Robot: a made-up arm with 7 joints.
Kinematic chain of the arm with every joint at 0, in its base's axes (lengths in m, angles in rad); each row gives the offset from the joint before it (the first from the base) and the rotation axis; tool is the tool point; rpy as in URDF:
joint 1: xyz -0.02 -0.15 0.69 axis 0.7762 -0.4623 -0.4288
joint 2: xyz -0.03 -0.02 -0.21 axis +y
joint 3: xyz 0.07 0.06 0 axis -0.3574 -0.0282 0.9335
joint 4: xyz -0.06 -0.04 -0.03 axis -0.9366 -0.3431 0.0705
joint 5: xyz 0 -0.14 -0.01 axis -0.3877 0.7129 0.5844
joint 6: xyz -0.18 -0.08 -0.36 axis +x
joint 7: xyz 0 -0.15 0.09 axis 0.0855 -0.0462 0.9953
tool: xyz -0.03 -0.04 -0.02 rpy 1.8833 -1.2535 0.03
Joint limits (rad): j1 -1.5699..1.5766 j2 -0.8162..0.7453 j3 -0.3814..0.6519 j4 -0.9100..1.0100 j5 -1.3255..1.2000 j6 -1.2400..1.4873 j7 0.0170..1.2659
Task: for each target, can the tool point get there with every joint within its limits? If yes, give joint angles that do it. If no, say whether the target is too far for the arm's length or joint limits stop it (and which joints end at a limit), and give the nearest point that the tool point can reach.
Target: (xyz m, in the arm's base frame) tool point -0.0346 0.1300 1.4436
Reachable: no: joint limits stop it (at a limit: joint 2, joint 3, joint 4, joint 5, joint 7) | nearest point 0.1035 -0.0010 1.2334 | short by 0.284 m
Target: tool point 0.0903 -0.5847 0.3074
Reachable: yes | joints -0.3226 -0.6512 -0.0571 0.4213 -0.7797 -0.3568 0.8625
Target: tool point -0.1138 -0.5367 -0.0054
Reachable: yes | joints -0.0016 0.1685 -0.2171 0.4296 -0.6897 0.8736 0.7843
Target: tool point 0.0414 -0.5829 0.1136
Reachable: yes | joints 0.0614 -0.2662 -0.2843 0.6961 -0.8135 0.5518 0.4578
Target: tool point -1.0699 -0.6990 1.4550
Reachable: no: too far | nearest point -0.6160 -0.5564 1.1325 | short by 0.575 m
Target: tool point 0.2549 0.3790 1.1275
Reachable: no: joint limits stop it (at a limit: joint 1, joint 3, joint 4, joint 6, joint 7) | nearest point 0.3000 0.5164 1.0308 | short by 0.174 m
